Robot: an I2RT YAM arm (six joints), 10 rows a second.
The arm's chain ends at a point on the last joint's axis. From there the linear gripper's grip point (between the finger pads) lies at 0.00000 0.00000 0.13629 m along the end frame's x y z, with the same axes.
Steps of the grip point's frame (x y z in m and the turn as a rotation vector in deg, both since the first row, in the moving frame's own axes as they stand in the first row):
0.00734, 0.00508, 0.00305, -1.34, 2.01, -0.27
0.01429, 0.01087, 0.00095, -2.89, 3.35, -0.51
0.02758, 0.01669, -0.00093, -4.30, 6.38, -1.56
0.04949, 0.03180, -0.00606, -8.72, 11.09, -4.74
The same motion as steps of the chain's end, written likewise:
0.00255, 0.00190, 0.00317, -1.34, 2.01, -0.27
0.00630, 0.00404, 0.00136, -2.89, 3.35, -0.51
0.01231, 0.00670, 0.00030, -4.30, 6.38, -1.56
0.02255, 0.01238, -0.00195, -8.72, 11.09, -4.74

